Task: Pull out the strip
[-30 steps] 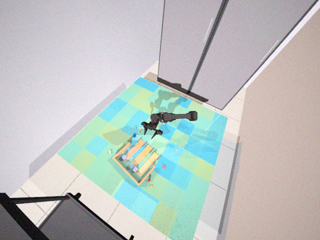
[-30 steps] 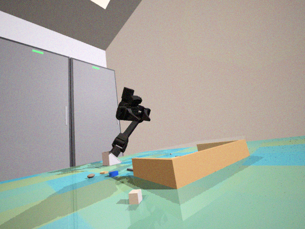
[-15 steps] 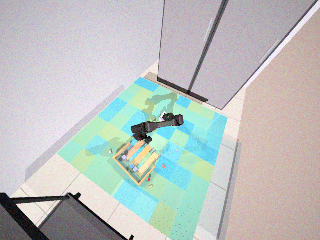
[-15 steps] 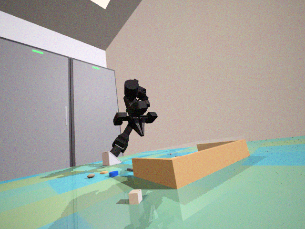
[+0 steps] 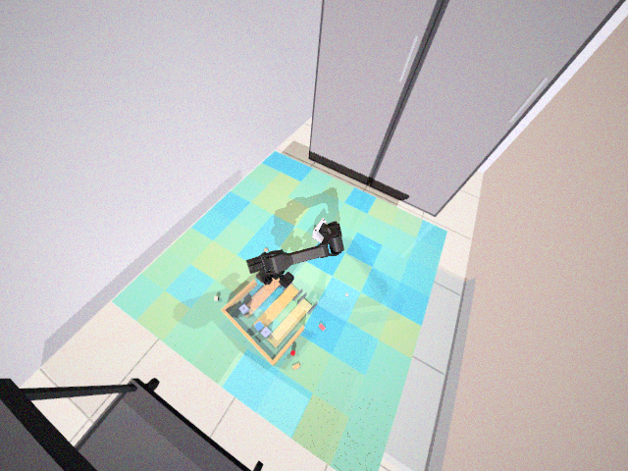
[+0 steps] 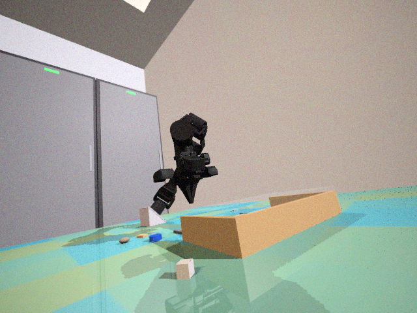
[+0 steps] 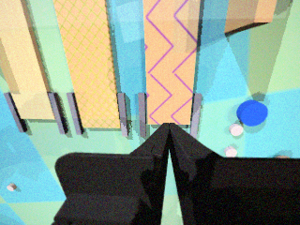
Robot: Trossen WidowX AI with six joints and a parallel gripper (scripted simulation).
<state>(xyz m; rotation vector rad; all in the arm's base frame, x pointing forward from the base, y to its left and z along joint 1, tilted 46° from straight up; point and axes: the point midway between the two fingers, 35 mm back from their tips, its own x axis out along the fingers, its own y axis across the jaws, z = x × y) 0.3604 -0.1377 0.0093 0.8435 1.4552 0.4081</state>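
Right now my gripper tip is 40 mm past the blue disc, 100 mm to the left of it and 70 mm above it.
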